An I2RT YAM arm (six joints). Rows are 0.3 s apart.
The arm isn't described. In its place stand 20 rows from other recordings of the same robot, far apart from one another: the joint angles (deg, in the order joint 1, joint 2, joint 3, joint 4, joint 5, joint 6), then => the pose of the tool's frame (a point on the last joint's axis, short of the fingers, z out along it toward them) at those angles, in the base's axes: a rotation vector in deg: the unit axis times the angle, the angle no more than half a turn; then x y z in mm.
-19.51 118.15 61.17 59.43 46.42 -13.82 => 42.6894 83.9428 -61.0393 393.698 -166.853 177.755
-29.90 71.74 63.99 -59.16 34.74 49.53 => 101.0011 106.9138 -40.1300 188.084 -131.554 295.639
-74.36 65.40 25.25 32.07 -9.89 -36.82 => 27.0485 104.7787 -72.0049 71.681 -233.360 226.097
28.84 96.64 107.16 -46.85 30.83 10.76 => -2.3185 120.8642 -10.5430 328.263 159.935 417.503
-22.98 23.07 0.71 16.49 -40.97 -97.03 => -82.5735 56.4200 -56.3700 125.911 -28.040 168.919
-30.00 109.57 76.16 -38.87 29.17 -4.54 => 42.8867 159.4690 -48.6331 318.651 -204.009 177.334
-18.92 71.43 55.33 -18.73 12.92 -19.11 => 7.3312 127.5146 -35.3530 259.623 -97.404 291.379
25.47 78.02 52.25 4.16 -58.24 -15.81 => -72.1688 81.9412 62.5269 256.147 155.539 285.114
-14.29 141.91 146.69 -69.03 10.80 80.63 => 114.6029 100.6890 7.0055 496.709 -133.401 258.421
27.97 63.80 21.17 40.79 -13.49 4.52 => -29.4051 89.1283 35.8477 201.797 116.565 225.106
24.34 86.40 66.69 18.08 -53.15 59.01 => -16.6026 109.8659 101.9153 306.798 170.050 348.124
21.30 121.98 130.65 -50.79 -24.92 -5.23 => -42.7350 125.0475 36.9367 434.134 185.362 362.397
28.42 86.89 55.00 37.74 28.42 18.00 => 15.4741 83.8290 16.7286 316.018 151.749 309.359
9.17 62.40 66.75 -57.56 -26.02 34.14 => 20.8255 146.4901 49.7855 195.852 47.436 340.988
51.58 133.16 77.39 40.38 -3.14 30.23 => -23.2442 110.5753 58.7017 305.222 387.957 108.192
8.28 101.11 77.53 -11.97 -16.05 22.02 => 6.0618 127.5302 34.4510 401.792 68.418 266.621
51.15 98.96 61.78 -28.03 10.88 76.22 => 37.4282 153.1416 24.3957 217.420 259.222 175.107
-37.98 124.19 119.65 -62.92 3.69 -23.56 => 21.2581 159.7949 -20.8956 360.635 -284.463 271.136
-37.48 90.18 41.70 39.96 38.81 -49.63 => 21.5852 113.1158 -93.5342 247.328 -217.760 218.763
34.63 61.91 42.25 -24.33 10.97 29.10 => -1.0092 134.3629 19.1434 188.973 122.277 244.811
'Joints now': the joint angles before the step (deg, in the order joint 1, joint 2, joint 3, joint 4, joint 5, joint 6). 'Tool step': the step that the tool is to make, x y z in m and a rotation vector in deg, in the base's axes. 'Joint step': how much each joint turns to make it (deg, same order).
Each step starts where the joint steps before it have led.
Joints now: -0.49, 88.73, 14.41, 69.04, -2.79, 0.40
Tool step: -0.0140, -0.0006, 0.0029, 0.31, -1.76, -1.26
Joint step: 0.01, -3.20, -3.08, 1.65, 1.24, 0.42
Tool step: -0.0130, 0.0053, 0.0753, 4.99, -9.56, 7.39
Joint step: 0.22, -23.02, 5.28, -18.29, -7.03, 5.25
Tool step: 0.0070, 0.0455, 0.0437, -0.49, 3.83, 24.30
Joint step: 9.09, -3.16, 11.32, -18.03, -15.18, 1.09
